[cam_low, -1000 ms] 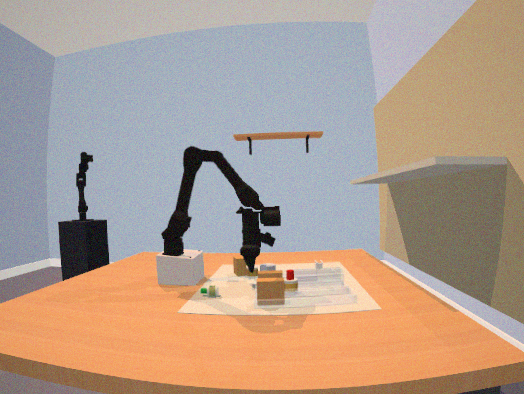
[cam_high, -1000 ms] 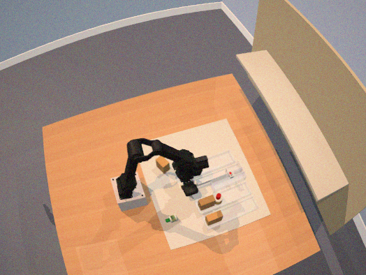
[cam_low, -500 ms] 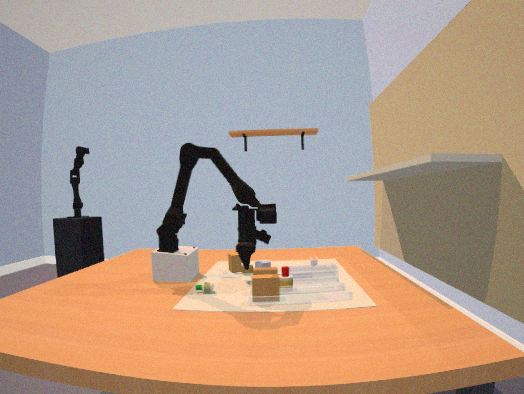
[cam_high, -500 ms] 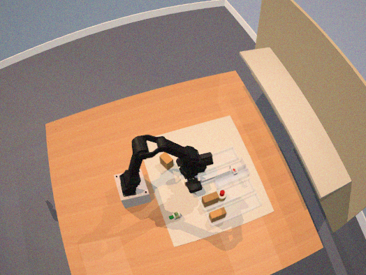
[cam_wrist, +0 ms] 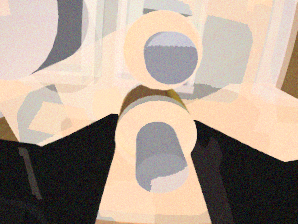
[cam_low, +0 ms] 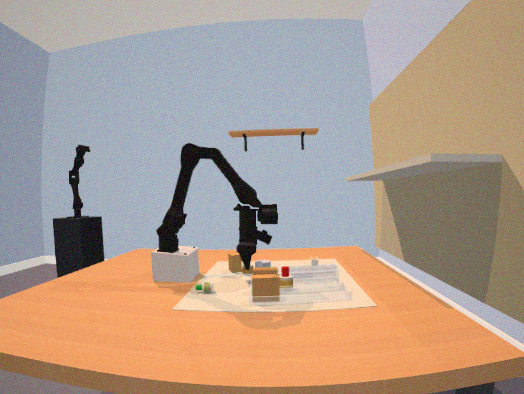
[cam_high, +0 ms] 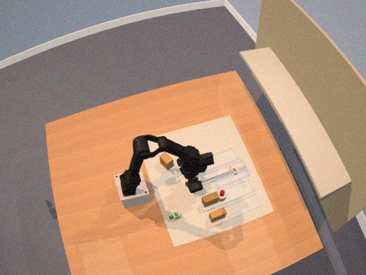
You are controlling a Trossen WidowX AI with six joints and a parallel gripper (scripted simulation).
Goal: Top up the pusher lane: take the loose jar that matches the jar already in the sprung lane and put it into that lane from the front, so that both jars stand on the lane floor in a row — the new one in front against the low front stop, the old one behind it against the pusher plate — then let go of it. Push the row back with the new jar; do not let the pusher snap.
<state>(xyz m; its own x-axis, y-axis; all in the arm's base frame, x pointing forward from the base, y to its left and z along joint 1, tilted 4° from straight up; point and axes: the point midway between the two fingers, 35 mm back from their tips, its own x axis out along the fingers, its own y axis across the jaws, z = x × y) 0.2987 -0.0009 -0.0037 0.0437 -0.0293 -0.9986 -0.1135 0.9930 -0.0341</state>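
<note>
Now: gripper tip 4 cm short of the grey can, 8 cm to the right of it and 2 cm above it. Round my gripper tip: clear pusher lane (19 cm ahead, 3 cm below).
</note>
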